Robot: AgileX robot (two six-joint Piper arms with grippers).
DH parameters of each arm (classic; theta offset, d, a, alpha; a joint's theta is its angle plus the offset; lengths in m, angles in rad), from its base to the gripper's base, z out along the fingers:
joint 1: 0 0.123 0 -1.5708
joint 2: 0.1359 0 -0.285 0
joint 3: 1.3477 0 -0.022 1.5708
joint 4: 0 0.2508 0 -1.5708
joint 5: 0 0 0.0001 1.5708
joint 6: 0 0.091 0 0
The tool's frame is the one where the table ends.
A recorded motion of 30 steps. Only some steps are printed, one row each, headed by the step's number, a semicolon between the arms.
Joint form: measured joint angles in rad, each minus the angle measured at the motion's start. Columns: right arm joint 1, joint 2, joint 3, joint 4, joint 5, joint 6; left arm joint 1, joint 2, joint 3, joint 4, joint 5, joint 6.
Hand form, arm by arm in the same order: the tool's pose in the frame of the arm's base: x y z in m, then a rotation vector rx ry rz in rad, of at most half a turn. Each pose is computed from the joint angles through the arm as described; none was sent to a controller.
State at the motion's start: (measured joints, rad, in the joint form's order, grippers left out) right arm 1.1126 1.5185 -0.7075 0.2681 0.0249 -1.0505; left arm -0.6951 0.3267 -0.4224 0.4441 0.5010 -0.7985
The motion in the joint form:
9: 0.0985 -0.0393 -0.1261 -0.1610 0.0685 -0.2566; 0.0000 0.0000 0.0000 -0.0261 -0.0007 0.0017
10: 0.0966 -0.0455 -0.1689 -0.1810 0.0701 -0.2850; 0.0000 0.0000 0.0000 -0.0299 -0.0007 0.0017
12: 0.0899 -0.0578 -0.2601 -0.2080 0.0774 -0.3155; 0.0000 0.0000 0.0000 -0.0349 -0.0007 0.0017
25: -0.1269 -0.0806 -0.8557 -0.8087 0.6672 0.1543; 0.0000 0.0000 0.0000 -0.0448 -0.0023 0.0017
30: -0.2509 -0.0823 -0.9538 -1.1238 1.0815 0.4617; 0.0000 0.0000 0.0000 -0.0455 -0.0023 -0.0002
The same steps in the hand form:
9: 0.1080 0.2898 0.2383 -2.0776 0.7881 0.0169; 0.0677 -0.0333 0.2926 0.1153 1.8850 -0.5962
10: 0.1109 0.2953 0.2529 -2.0506 0.7245 -0.0136; 0.0676 -0.0334 0.2926 0.1135 1.8864 -0.5998
12: 0.1168 0.3043 0.2847 -1.9772 0.6435 -0.0570; 0.0675 -0.0336 0.2925 0.1110 1.8883 -0.6044
25: 0.2019 0.2505 0.4484 -1.7262 0.9981 -0.5529; 0.0672 -0.0340 0.2925 0.1065 1.8906 -0.6147
30: 0.2338 0.1781 0.4677 -1.4744 1.5430 -0.9194; 0.0672 -0.0340 0.2924 0.1043 1.8911 -0.6166

